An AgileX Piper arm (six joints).
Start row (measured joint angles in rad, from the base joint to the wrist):
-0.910, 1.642, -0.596, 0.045, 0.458, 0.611
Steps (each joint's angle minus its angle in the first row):
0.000, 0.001, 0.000, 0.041, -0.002, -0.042
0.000, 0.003, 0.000, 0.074, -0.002, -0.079
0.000, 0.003, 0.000, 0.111, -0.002, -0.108
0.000, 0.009, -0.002, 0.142, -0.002, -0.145
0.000, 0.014, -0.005, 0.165, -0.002, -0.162
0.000, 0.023, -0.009, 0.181, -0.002, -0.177
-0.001, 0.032, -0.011, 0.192, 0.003, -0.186
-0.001, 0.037, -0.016, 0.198, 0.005, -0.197
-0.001, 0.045, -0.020, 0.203, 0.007, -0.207
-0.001, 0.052, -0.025, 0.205, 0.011, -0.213
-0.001, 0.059, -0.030, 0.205, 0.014, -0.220
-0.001, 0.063, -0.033, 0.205, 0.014, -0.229
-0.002, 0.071, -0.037, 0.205, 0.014, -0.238
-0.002, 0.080, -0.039, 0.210, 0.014, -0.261
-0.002, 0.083, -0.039, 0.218, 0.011, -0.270
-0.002, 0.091, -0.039, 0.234, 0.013, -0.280
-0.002, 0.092, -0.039, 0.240, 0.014, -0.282
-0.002, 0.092, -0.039, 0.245, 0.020, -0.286
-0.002, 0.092, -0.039, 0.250, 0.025, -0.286
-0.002, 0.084, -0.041, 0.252, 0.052, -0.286
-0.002, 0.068, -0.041, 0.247, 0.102, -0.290
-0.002, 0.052, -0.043, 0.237, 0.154, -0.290
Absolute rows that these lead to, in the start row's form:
-0.910, 1.643, -0.596, 0.086, 0.456, 0.569
-0.910, 1.645, -0.596, 0.119, 0.456, 0.532
-0.910, 1.645, -0.596, 0.156, 0.456, 0.503
-0.910, 1.651, -0.598, 0.187, 0.456, 0.466
-0.910, 1.656, -0.601, 0.210, 0.456, 0.449
-0.910, 1.665, -0.605, 0.226, 0.456, 0.434
-0.911, 1.674, -0.607, 0.237, 0.461, 0.425
-0.911, 1.679, -0.612, 0.243, 0.463, 0.414
-0.911, 1.687, -0.616, 0.248, 0.465, 0.404
-0.911, 1.694, -0.621, 0.250, 0.469, 0.398
-0.911, 1.701, -0.626, 0.250, 0.472, 0.391
-0.911, 1.705, -0.629, 0.250, 0.472, 0.382
-0.912, 1.713, -0.633, 0.250, 0.472, 0.373
-0.912, 1.722, -0.635, 0.255, 0.472, 0.350
-0.912, 1.725, -0.635, 0.263, 0.469, 0.341
-0.912, 1.733, -0.635, 0.279, 0.471, 0.331
-0.912, 1.734, -0.635, 0.285, 0.472, 0.329
-0.912, 1.734, -0.635, 0.290, 0.478, 0.325
-0.912, 1.734, -0.635, 0.295, 0.483, 0.325
-0.912, 1.726, -0.637, 0.297, 0.510, 0.325
-0.912, 1.710, -0.637, 0.292, 0.560, 0.321
-0.912, 1.694, -0.639, 0.282, 0.612, 0.321

